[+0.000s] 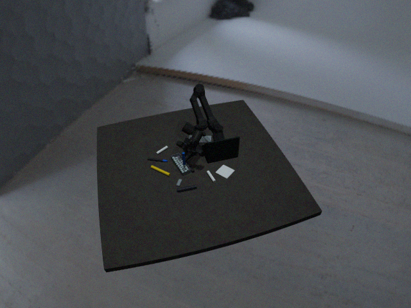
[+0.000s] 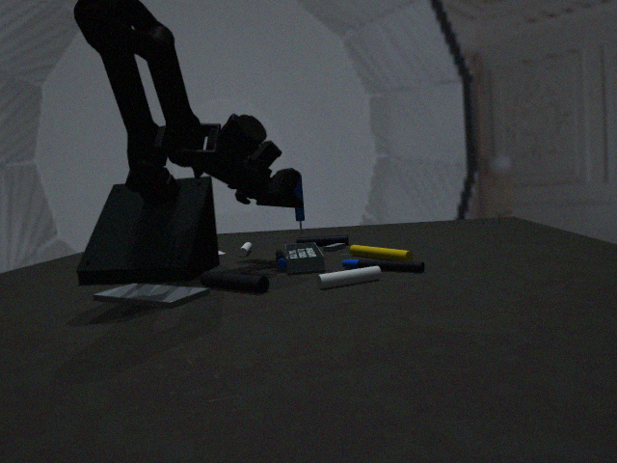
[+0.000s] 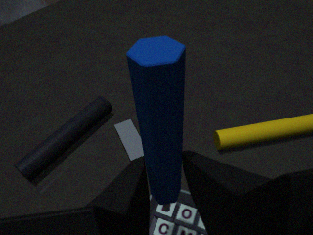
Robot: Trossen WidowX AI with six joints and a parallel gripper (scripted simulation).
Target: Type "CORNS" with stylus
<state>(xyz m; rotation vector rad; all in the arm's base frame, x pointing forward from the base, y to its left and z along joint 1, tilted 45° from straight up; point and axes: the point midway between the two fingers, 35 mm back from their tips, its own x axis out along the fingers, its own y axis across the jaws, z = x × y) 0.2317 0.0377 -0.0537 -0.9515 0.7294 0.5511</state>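
Right now my gripper tip is 50 mm short of the small grey block, 90 mm to the right of it and 100 mm above it. Also, from my gripper tip: yellow rod 160 mm ahead, 40 mm to the right, 100 mm below; then blue stylus 20 mm below; then grey flat plate 170 mm behind, 300 mm to the right, 100 mm below.
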